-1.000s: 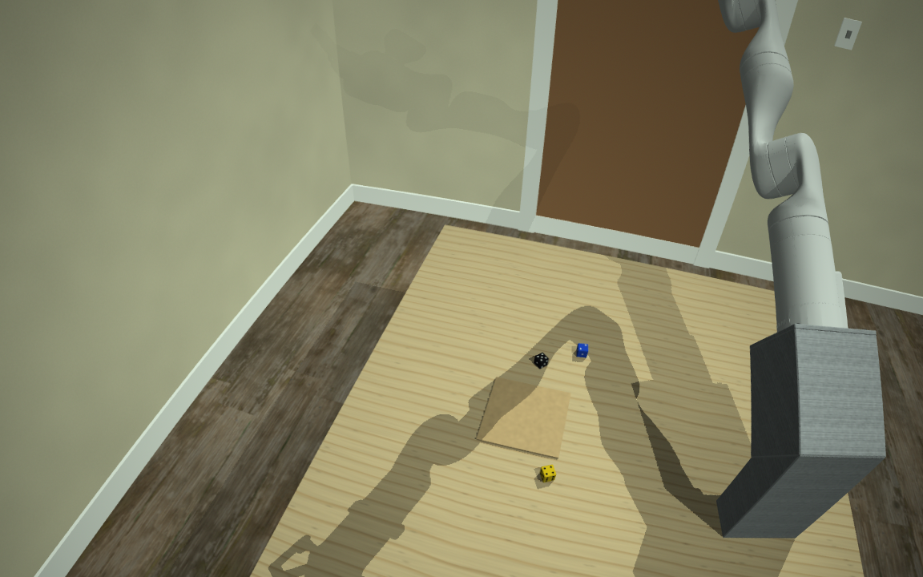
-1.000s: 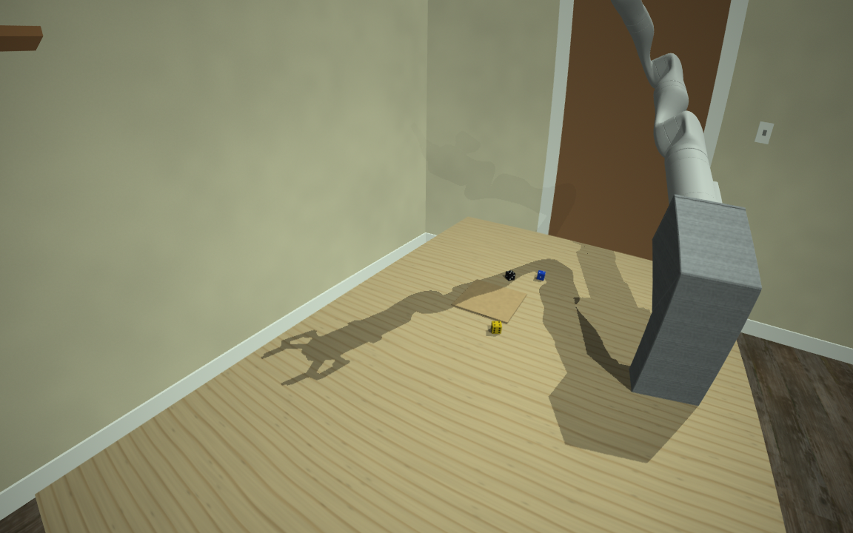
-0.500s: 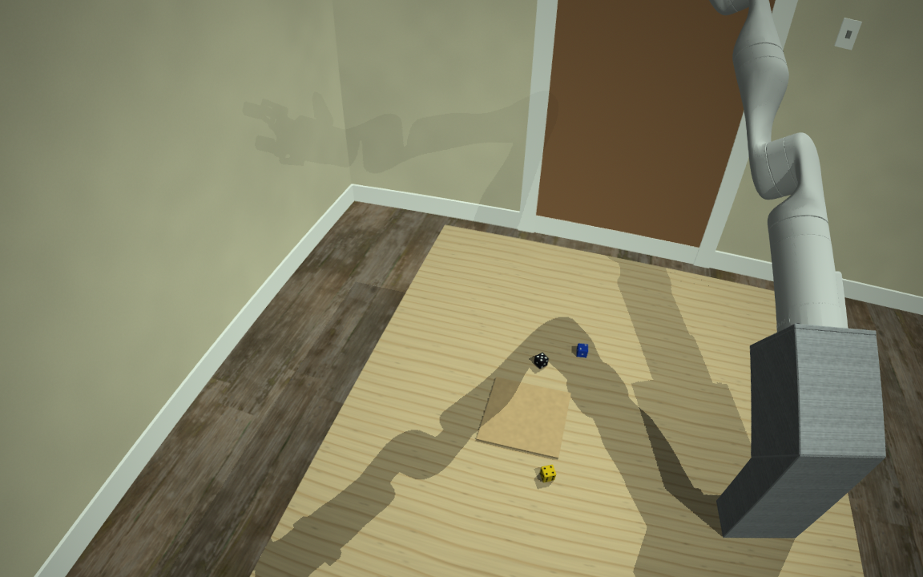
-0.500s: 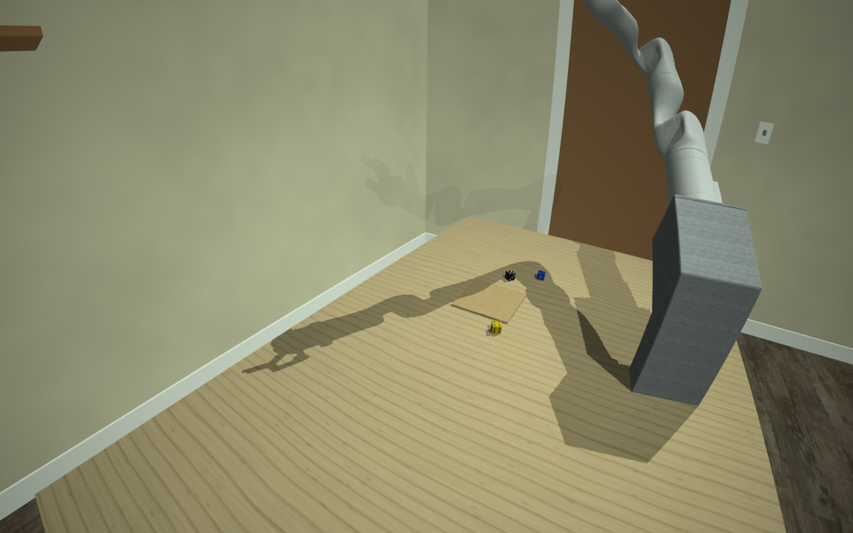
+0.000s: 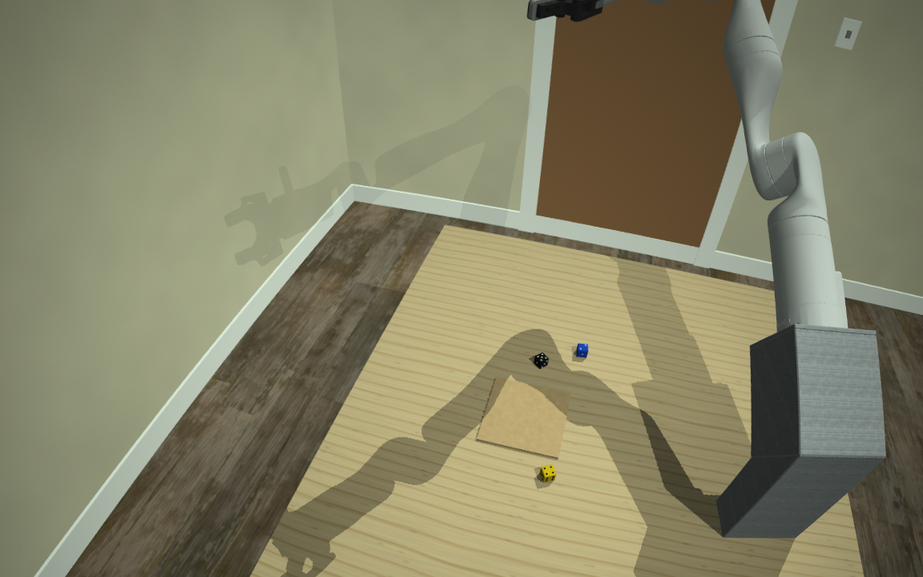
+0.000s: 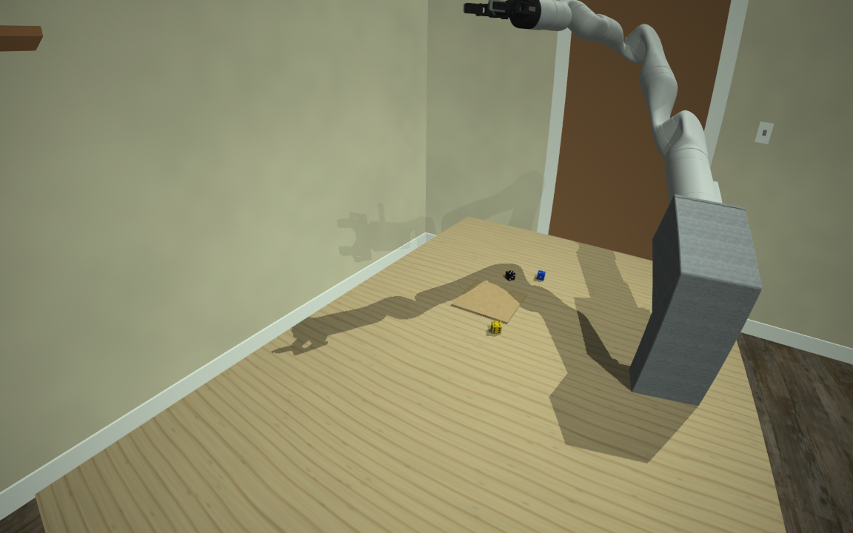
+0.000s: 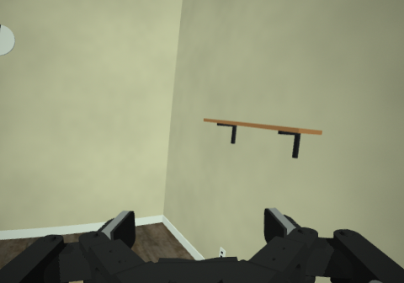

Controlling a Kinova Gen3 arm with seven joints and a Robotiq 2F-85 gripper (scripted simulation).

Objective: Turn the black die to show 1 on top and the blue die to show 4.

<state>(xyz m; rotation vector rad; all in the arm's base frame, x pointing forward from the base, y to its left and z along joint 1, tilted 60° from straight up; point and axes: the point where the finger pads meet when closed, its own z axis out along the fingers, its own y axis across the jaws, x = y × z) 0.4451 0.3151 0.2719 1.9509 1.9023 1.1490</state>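
Now: hand 640 mm above the black die, 110 mm past it and 70 mm to the left of it. From my hand the other things lie so: yellow die (640 mm below, 170 mm to the left, 130 mm behind); then tan mat (650 mm below, 90 mm behind, 60 mm to the left); then blue die (640 mm below, 180 mm behind, 100 mm to the right).
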